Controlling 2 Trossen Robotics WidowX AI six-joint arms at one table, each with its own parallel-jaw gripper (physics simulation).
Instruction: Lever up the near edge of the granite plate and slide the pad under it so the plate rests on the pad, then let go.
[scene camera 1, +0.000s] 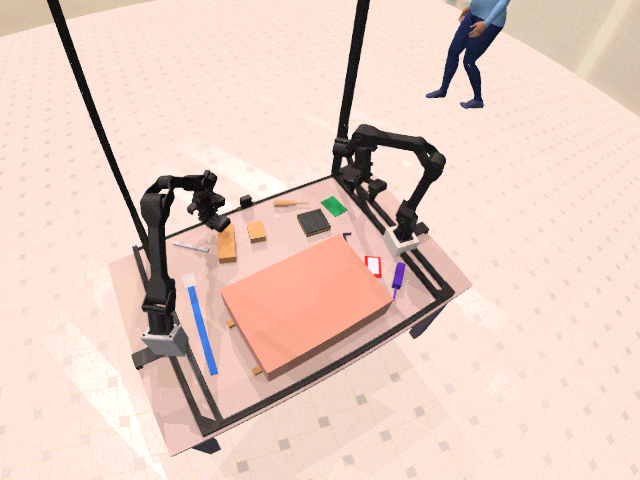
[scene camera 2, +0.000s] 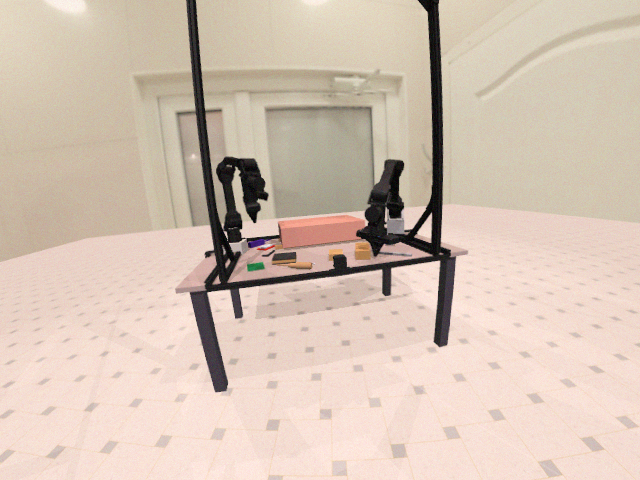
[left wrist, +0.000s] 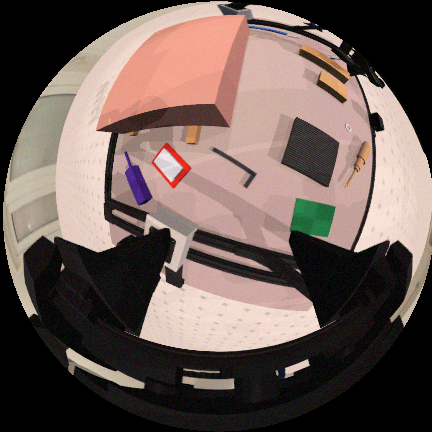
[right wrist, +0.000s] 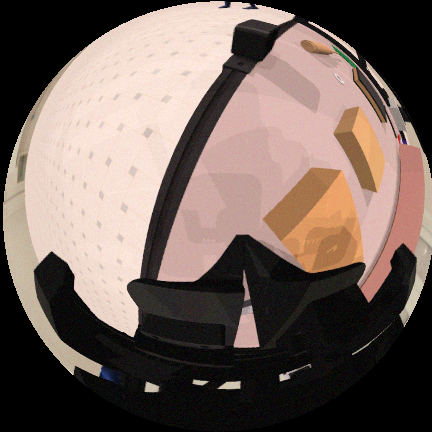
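Pixels of known places: left gripper, fingertip midpoint: (scene camera 1: 361, 198) (scene camera 2: 253, 219) (left wrist: 232, 235); right gripper, fingertip midpoint: (scene camera 1: 212, 229) (scene camera 2: 375, 256) (right wrist: 241, 239); left arm's base at its link origin: (scene camera 1: 403, 234) (scene camera 2: 234, 241); right arm's base at its link origin: (scene camera 1: 161, 330) (scene camera 2: 395, 213).
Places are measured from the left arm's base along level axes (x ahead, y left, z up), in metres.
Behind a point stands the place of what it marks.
Observation:
The granite plate (scene camera 1: 305, 304) {x 0.470, y 0.185, z 0.057 m} (scene camera 2: 320, 230) {x 0.462, y 0.005, z 0.026 m} (left wrist: 175, 70) {x 0.325, y 0.057, z 0.057 m} is a thick salmon slab lying on thin wooden strips (scene camera 1: 231, 323) {x 0.702, y 0.133, z -0.044 m} (left wrist: 193, 135) {x 0.225, y 0.023, z -0.044 m}. The black ribbed pad (scene camera 1: 313, 222) {x 0.296, y -0.188, z -0.042 m} (scene camera 2: 284, 257) {x 0.296, y -0.226, z -0.041 m} (left wrist: 311, 151) {x 0.286, y -0.192, z -0.041 m} lies apart from it. A blue bar (scene camera 1: 202, 330) {x 0.802, y 0.125, z -0.057 m} lies left of the plate in scene camera 1. A long orange block (scene camera 1: 226, 248) {x 0.651, y -0.152, z -0.026 m} (right wrist: 325, 225) {x 0.638, y -0.244, z -0.025 m} and a smaller block (scene camera 1: 256, 231) {x 0.523, y -0.203, z -0.034 m} (right wrist: 367, 140) {x 0.528, y -0.227, z -0.033 m} lie near the right gripper. My right gripper (scene camera 2: 376, 251) {x 0.683, y -0.276, z -0.049 m} (right wrist: 241, 239) {x 0.683, y -0.276, z -0.049 m} is shut and empty, low beside the long block. My left gripper (scene camera 2: 253, 219) {x 0.151, y -0.118, z 0.122 m} (left wrist: 232, 235) {x 0.151, y -0.118, z 0.122 m} is open and empty, above the table by its own base.
A green square (scene camera 1: 333, 206) {x 0.178, y -0.262, z -0.062 m} and a wooden-handled screwdriver (scene camera 1: 284, 203) {x 0.376, y -0.317, z -0.041 m} lie beyond the pad in scene camera 1. A red-rimmed tray (left wrist: 182, 174) {x 0.141, y 0.021, z -0.058 m}, a purple tool (scene camera 1: 398, 276) {x 0.090, y 0.146, z -0.034 m} and a dark L-shaped key (left wrist: 235, 162) {x 0.202, y -0.072, z -0.056 m} lie near the plate's left-arm end. A metal rod (scene camera 1: 191, 246) {x 0.779, y -0.222, z -0.053 m} lies left of the long block.

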